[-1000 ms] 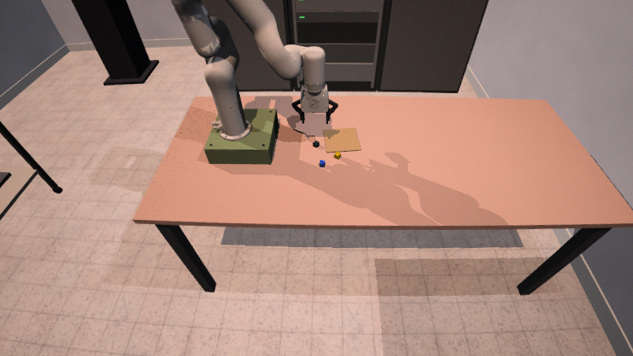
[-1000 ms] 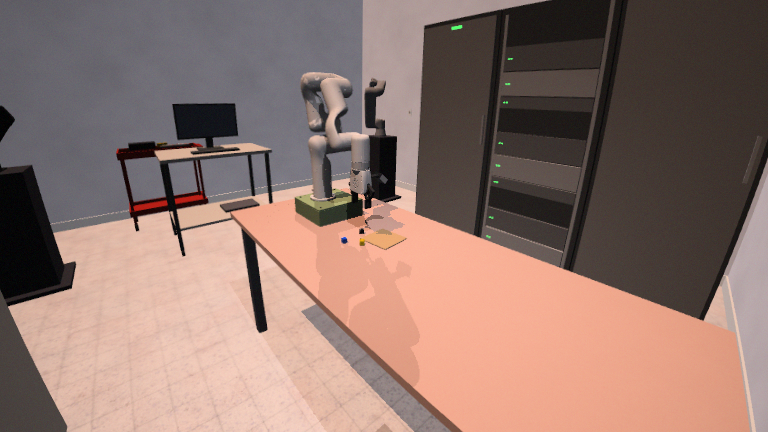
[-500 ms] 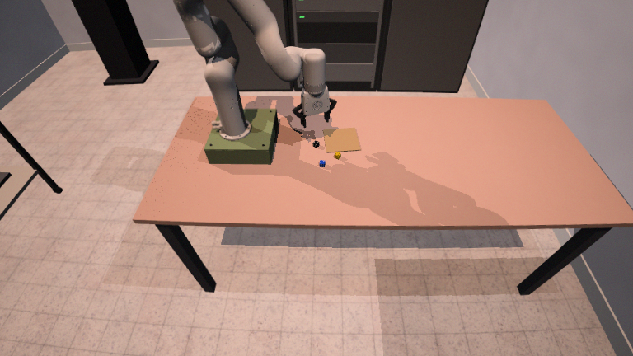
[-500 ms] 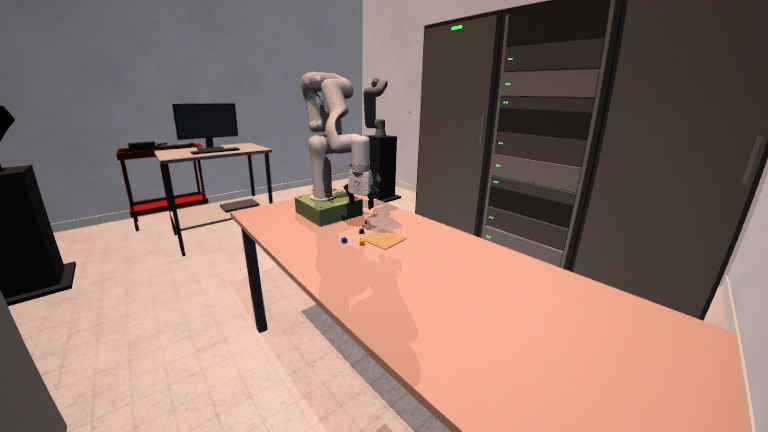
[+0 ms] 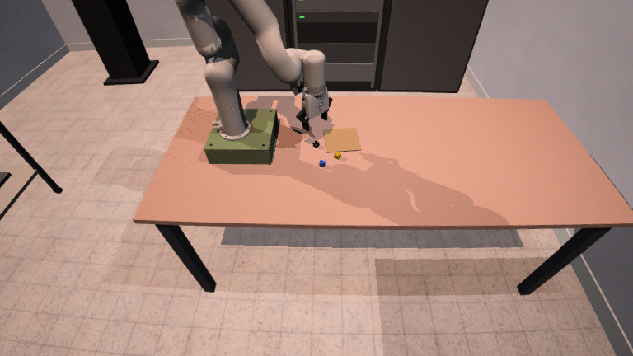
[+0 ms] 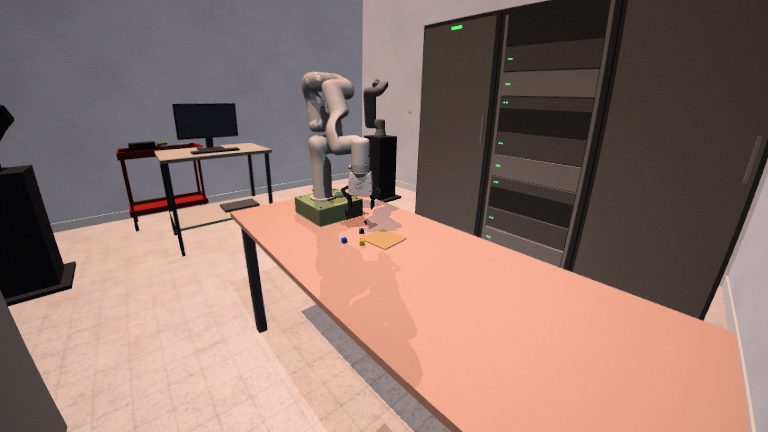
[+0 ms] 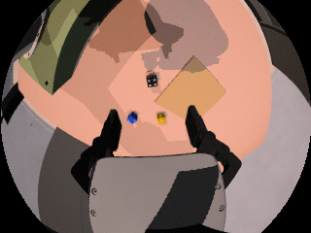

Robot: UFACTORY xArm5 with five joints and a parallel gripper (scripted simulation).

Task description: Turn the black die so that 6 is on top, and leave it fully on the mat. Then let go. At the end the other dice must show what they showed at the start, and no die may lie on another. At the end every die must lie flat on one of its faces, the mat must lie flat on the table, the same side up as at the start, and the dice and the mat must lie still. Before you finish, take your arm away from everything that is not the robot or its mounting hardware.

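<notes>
The black die lies 120 mm below my hand. Round my hand: blue die 120 mm below, 110 mm to the right, 20 mm ahead; yellow die 120 mm below, 90 mm ahead, 70 mm to the right; tan mat 120 mm below, 110 mm ahead, 30 mm to the left.
</notes>
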